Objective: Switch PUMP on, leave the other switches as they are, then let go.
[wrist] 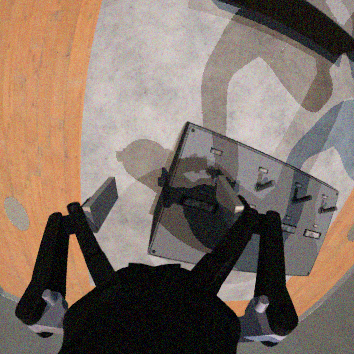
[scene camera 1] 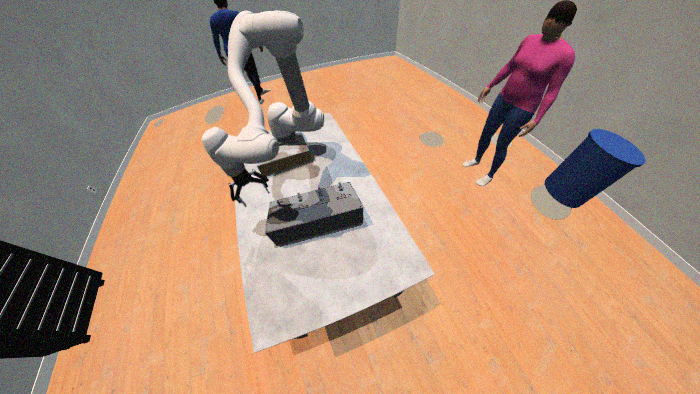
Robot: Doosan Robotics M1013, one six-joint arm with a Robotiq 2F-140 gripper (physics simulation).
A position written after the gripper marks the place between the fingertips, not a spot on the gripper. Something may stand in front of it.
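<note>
Gripper [wrist: 165,186], visible. Grey switch box [wrist: 187,222], likewise.
</note>
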